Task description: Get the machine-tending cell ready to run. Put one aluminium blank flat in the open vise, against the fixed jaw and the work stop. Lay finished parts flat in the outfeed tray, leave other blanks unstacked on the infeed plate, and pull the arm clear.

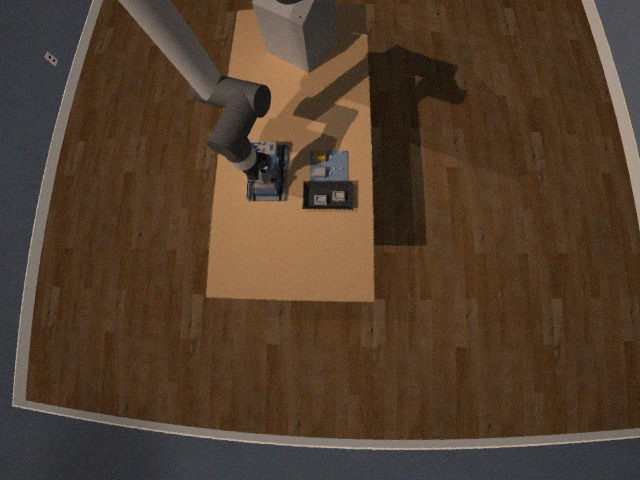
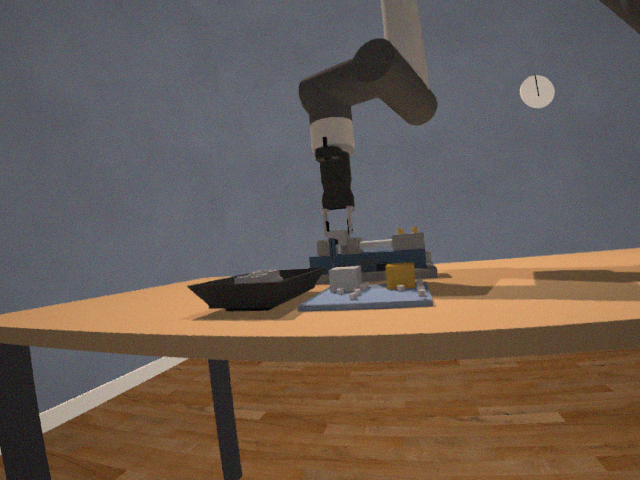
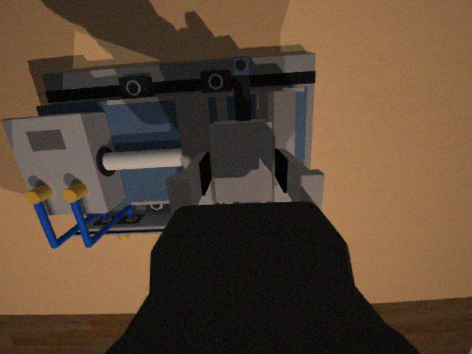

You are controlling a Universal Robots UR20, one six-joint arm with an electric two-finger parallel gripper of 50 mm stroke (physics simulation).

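Frame: origin at the arm's base, x back, y left, z down, level; millimetres.
Seen in the pictures: gripper, between the fingertips: [image 1: 263, 177] [image 2: 338, 234] [image 3: 242, 164].
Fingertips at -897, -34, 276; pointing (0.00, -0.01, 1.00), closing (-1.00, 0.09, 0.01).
Offsets run from my fingertips to a thing's top centre, as dx, dy, dz. "spot": to the spot under its first point. Level surfaces: height alone.
My gripper [image 3: 242, 164] [image 2: 337, 230] [image 1: 264, 175] is open and hangs low over the blue vise @(+67, -10, +8) [image 3: 147, 123] [image 2: 370, 260] [image 1: 280, 167]. Its fingers straddle a grey aluminium blank @(+1, +2, -9) [image 3: 241, 151] [image 2: 341, 236] that lies flat between the vise jaws, below the black work stop @(+2, +48, +11) [image 3: 241, 98]. I cannot tell whether the fingers touch it. A second grey blank @(+85, +249, +63) [image 2: 345, 277] [image 1: 320, 170] stands on the light blue infeed plate @(+135, +290, +99) [image 2: 385, 299] [image 1: 342, 159]. The black outfeed tray [image 2: 223, 292] [image 1: 309, 187] holds two grey finished parts @(spot: -53, +274, +74) [image 1: 320, 199] @(spot: -23, +358, +74) [image 1: 338, 195] [image 2: 258, 276].
A yellow block @(+175, +239, +63) [image 2: 400, 275] [image 1: 319, 156] stands on the infeed plate beside small pegs. The vise has a white screw @(spot: +89, -6, +21) [image 3: 141, 159] and a blue handle with a yellow knob @(spot: +138, -30, -3) [image 3: 74, 192]. The arm's base [image 1: 290, 29] stands at the table's @(dz +108) [image 1: 290, 257] far end.
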